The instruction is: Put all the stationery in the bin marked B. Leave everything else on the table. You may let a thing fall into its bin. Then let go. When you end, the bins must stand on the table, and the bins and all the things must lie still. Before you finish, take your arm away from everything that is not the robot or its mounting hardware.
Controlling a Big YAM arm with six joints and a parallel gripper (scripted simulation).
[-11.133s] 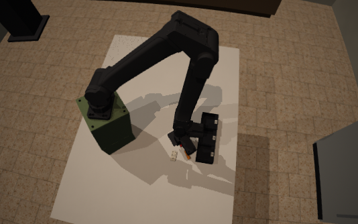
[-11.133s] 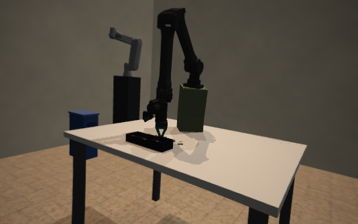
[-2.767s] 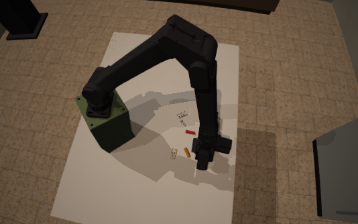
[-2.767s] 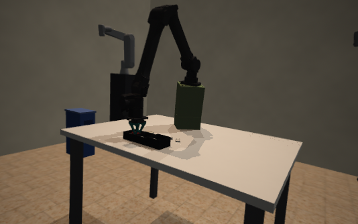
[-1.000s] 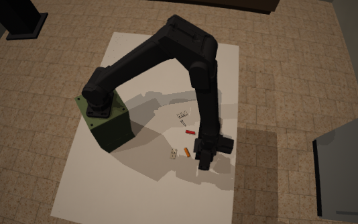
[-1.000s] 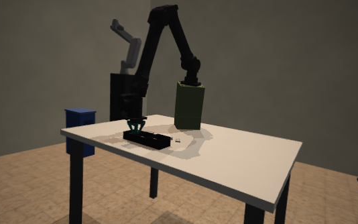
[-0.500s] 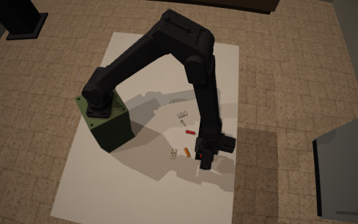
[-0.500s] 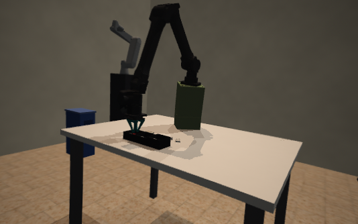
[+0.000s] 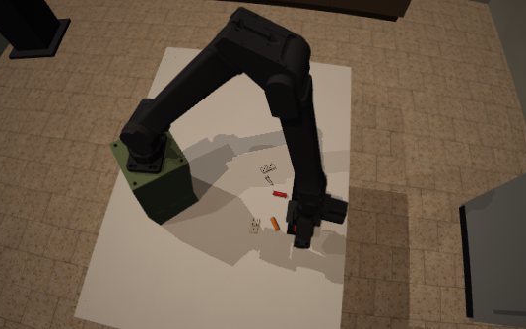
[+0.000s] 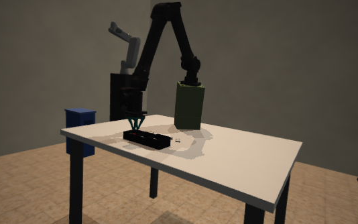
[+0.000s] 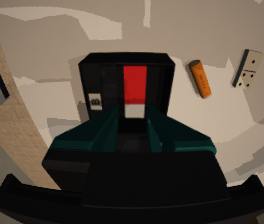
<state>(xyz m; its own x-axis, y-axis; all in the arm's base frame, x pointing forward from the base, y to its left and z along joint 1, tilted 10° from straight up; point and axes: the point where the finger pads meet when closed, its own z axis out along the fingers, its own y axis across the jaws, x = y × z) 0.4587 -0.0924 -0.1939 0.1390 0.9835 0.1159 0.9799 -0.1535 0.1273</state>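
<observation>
Right now the red block is 10 mm to the left of my hand and 40 mm below it. Also, from my hand: beige tile (150 mm behind, 10 mm to the right, 50 mm below); then row of bins (20 mm ahead, 80 mm to the left, 30 mm below); then orange stick (80 mm behind, 50 mm below).
</observation>
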